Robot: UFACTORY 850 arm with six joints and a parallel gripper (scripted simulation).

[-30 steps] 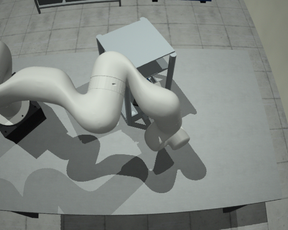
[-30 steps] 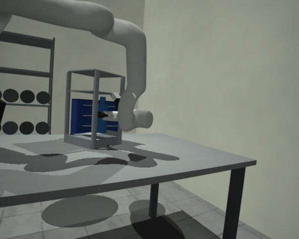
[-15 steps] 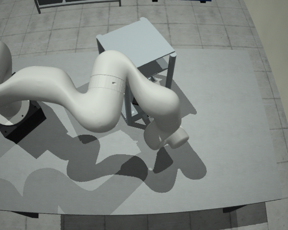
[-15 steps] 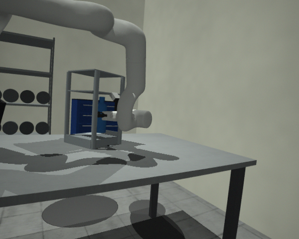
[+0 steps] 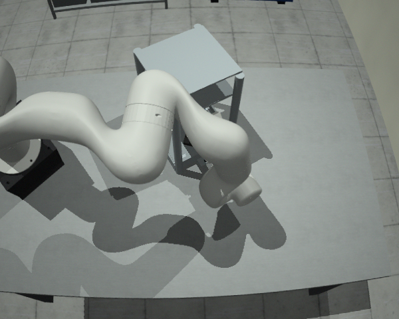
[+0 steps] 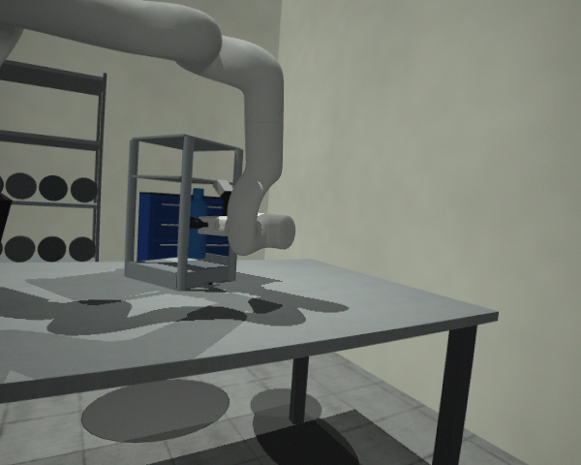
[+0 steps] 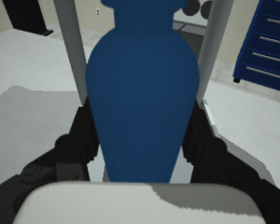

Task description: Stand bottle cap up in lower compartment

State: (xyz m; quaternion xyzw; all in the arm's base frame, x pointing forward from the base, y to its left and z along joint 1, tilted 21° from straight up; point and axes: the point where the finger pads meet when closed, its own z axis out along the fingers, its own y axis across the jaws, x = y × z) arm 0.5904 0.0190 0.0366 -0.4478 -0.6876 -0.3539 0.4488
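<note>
My gripper is now 20 mm past the grey shelving unit, 50 mm to the right of it and 30 mm below it. From my hand the other things lie so: blue bottle (30 mm above).
</note>
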